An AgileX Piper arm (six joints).
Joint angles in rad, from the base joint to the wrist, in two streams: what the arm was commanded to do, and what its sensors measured. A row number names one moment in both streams.
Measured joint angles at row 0: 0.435 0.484 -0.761 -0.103 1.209 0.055
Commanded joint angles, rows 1 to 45: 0.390 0.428 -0.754 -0.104 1.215 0.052; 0.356 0.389 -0.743 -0.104 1.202 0.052; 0.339 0.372 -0.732 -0.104 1.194 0.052; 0.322 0.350 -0.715 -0.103 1.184 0.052; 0.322 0.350 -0.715 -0.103 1.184 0.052; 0.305 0.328 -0.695 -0.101 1.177 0.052; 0.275 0.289 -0.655 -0.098 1.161 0.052; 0.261 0.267 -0.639 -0.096 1.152 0.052; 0.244 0.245 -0.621 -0.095 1.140 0.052; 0.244 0.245 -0.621 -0.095 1.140 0.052; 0.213 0.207 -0.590 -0.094 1.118 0.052; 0.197 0.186 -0.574 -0.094 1.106 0.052; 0.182 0.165 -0.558 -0.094 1.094 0.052; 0.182 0.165 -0.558 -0.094 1.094 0.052; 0.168 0.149 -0.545 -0.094 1.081 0.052; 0.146 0.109 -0.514 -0.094 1.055 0.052; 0.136 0.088 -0.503 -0.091 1.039 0.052; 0.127 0.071 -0.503 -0.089 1.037 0.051; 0.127 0.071 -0.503 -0.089 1.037 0.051; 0.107 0.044 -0.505 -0.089 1.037 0.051; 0.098 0.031 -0.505 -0.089 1.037 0.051; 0.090 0.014 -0.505 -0.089 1.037 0.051; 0.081 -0.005 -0.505 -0.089 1.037 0.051; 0.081 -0.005 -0.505 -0.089 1.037 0.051; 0.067 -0.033 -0.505 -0.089 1.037 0.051; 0.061 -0.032 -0.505 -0.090 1.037 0.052; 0.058 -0.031 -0.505 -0.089 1.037 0.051; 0.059 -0.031 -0.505 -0.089 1.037 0.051; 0.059 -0.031 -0.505 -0.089 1.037 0.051; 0.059 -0.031 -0.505 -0.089 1.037 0.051; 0.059 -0.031 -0.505 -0.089 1.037 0.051; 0.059 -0.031 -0.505 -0.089 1.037 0.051; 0.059 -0.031 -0.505 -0.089 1.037 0.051; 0.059 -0.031 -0.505 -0.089 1.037 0.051; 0.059 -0.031 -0.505 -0.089 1.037 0.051; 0.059 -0.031 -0.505 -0.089 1.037 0.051; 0.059 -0.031 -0.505 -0.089 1.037 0.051; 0.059 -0.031 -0.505 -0.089 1.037 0.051; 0.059 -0.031 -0.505 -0.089 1.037 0.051; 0.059 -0.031 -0.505 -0.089 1.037 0.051; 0.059 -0.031 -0.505 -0.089 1.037 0.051; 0.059 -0.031 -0.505 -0.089 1.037 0.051; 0.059 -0.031 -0.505 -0.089 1.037 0.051; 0.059 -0.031 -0.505 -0.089 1.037 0.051; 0.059 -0.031 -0.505 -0.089 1.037 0.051
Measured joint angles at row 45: 0.066 -0.003 -0.505 -0.087 1.047 0.054
